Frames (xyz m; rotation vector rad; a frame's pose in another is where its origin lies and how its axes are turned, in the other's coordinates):
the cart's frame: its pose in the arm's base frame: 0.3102 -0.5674 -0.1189 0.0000 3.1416 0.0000
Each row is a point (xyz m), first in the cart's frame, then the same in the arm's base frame.
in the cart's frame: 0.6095 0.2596 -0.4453
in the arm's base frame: -0.2993 -0.3078 0.3264
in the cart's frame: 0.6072 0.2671 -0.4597
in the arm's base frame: -0.2970 -0.3003 0.3408
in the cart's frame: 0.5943 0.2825 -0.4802
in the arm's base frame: -0.2841 -0.2849 0.3613
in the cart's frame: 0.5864 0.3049 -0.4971
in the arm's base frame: -0.2762 -0.2625 0.3782
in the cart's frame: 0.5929 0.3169 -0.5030
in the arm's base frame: -0.2827 -0.2505 0.3841
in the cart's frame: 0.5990 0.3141 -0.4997
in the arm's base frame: -0.2888 -0.2533 0.3808
